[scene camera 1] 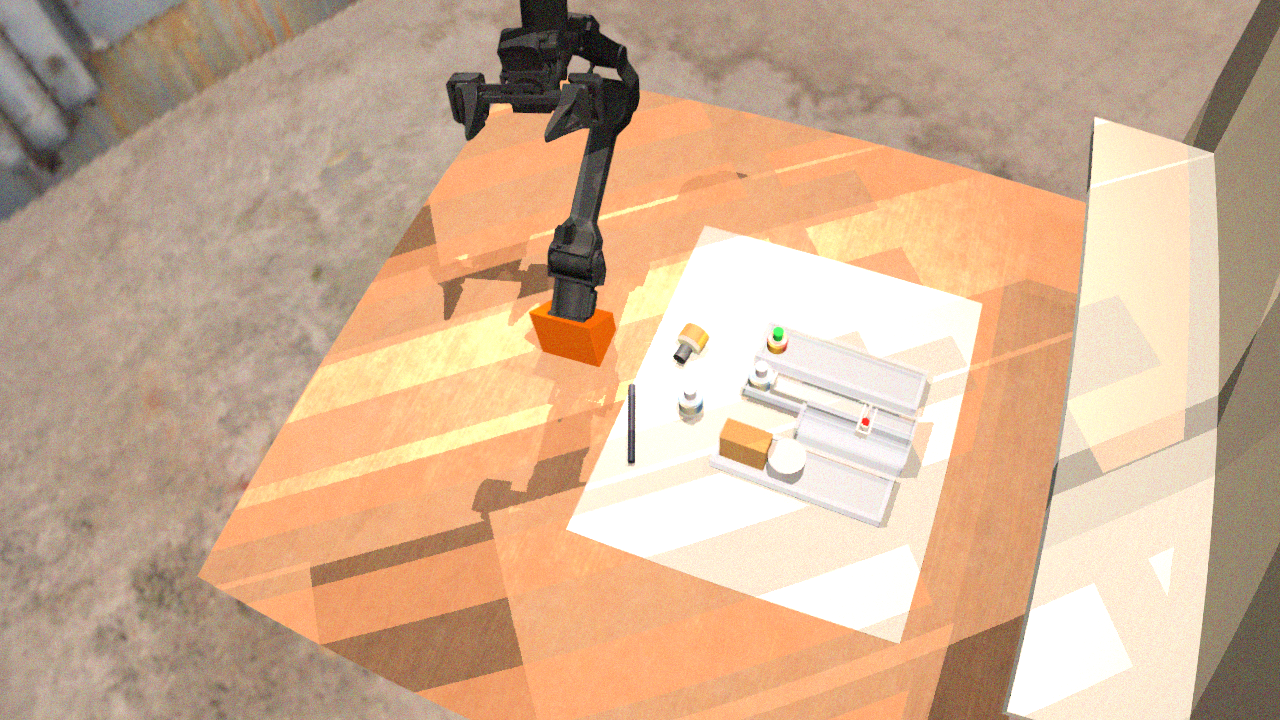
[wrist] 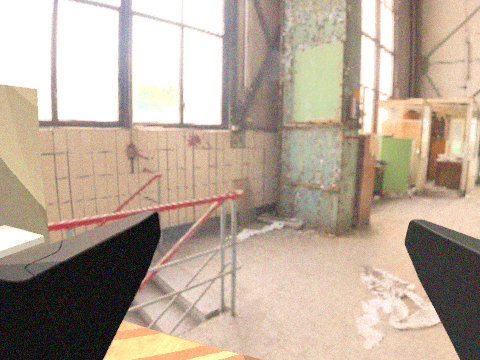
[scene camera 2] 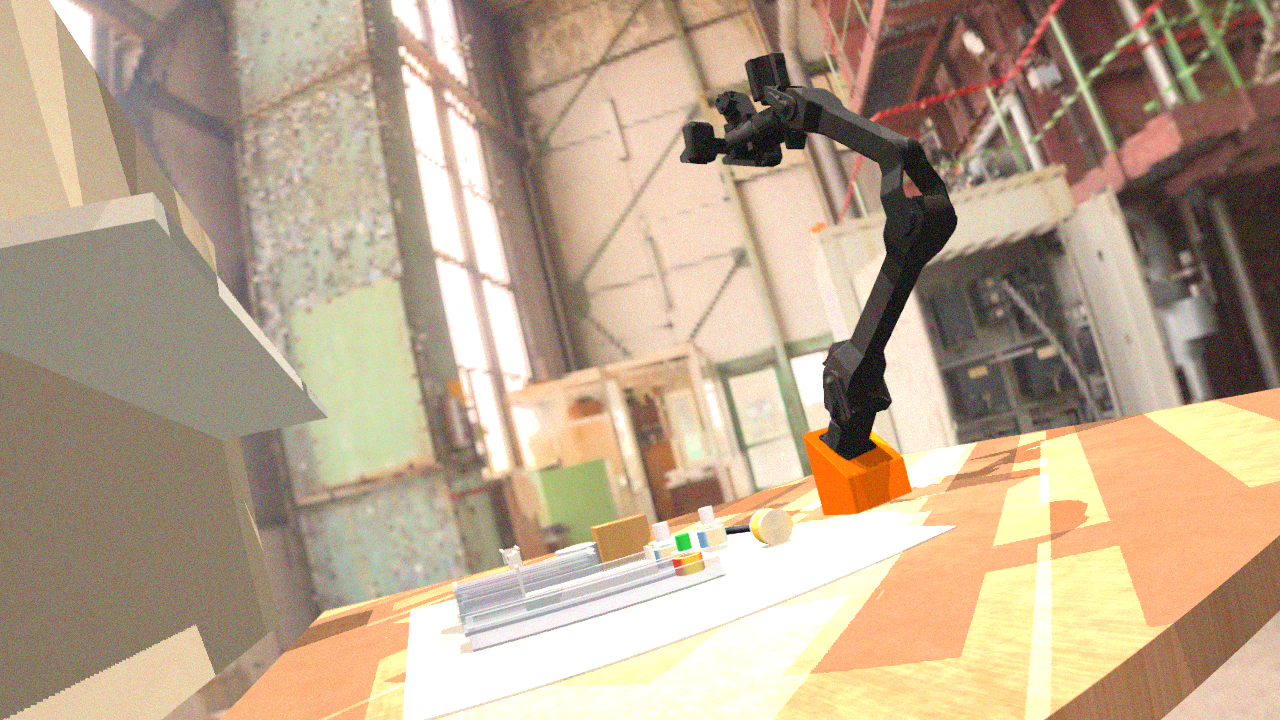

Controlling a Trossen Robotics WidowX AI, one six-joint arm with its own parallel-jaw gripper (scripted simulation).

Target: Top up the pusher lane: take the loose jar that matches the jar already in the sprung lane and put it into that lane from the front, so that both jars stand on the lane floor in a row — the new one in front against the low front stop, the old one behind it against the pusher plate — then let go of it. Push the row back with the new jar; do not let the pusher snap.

The gripper is open, with nothing in its grasp. Also in view: a brown box and a white mat.
The gripper also shows in the wrist view and in scene camera 2.
